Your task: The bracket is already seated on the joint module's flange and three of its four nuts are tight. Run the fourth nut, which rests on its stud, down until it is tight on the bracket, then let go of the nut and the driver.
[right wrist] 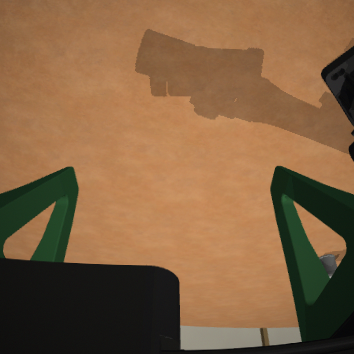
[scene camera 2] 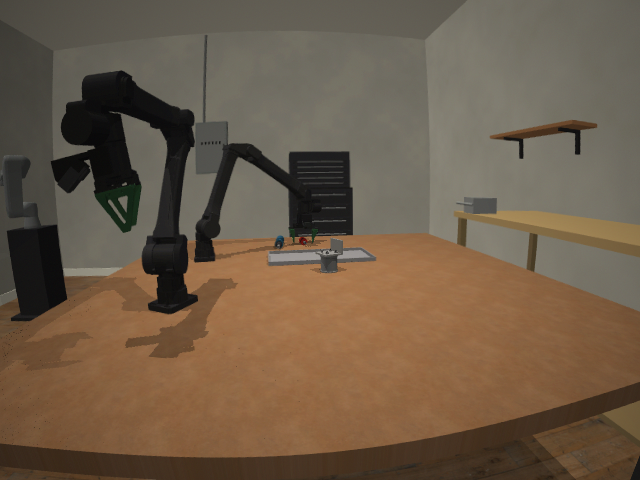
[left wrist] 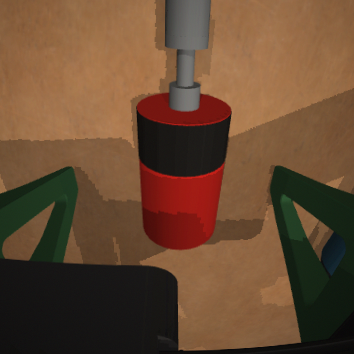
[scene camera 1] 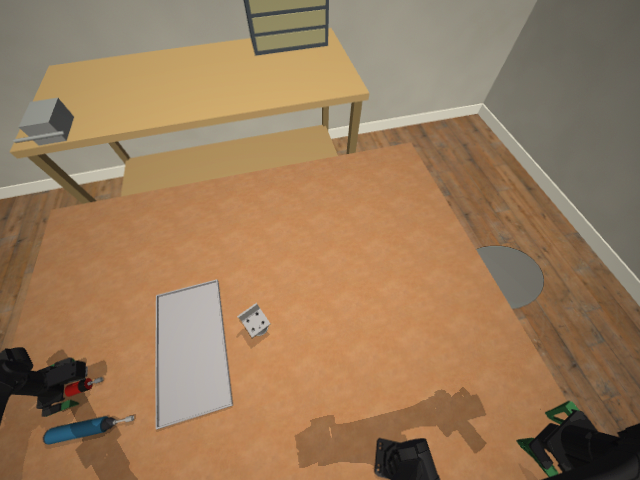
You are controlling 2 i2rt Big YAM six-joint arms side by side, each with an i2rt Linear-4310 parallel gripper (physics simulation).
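Frame: origin at the left arm's base, x ahead, y left, z up, level; metres.
Where they show: left gripper, fingertip midpoint: [left wrist: 173, 176] [scene camera 1: 78, 387]; right gripper, fingertip midpoint: [right wrist: 174, 177] [scene camera 2: 130, 228] [scene camera 1: 533, 428]; left arm's base, link origin: [scene camera 2: 205, 259]; right arm's base, link origin: [scene camera 2: 173, 305] [scene camera 1: 397, 460].
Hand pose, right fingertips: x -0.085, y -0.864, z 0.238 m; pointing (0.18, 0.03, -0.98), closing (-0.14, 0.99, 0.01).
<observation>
Things, the pixels of their top centre, and the offset from my right fingertips.
- grey socket, top centre: [left wrist: 185, 150] [scene camera 1: 81, 384] [scene camera 2: 303, 238] 0.567 m ahead, 1.059 m left, 0.204 m down
- blue driver, top centre: [scene camera 1: 84, 428] [scene camera 2: 279, 238] 0.442 m ahead, 1.046 m left, 0.197 m down
- grey joint module, top centre: [scene camera 2: 328, 250] 0.529 m ahead, 0.511 m left, 0.164 m down
- flat pale tray, top centre: [scene camera 1: 190, 345] [scene camera 2: 319, 253] 0.557 m ahead, 0.737 m left, 0.222 m down
The small red driver with a black collar and grey socket [scene camera 1: 77, 387] [scene camera 2: 302, 241] [left wrist: 182, 200] lies on the table. My left gripper [scene camera 1: 78, 384] [scene camera 2: 303, 236] [left wrist: 173, 176] is open, low over it, with a finger on each side of its handle. The blue driver [scene camera 1: 77, 430] [scene camera 2: 279, 241] [left wrist: 334, 254] lies beside it. The pale bracket [scene camera 1: 254, 321] [scene camera 2: 336, 245] sits on the grey joint module [scene camera 2: 328, 263], upright flange up; its nuts are too small to tell apart. My right gripper [scene camera 1: 535, 427] [scene camera 2: 125, 227] [right wrist: 174, 177] is open and empty, high above the table.
A flat pale tray [scene camera 1: 191, 356] [scene camera 2: 289, 262] lies between the drivers and the joint module. The right arm's black base [scene camera 1: 405, 458] [scene camera 2: 172, 299] stands at the front edge in scene camera 1. A wooden workbench [scene camera 1: 206, 98] stands behind the table.
</observation>
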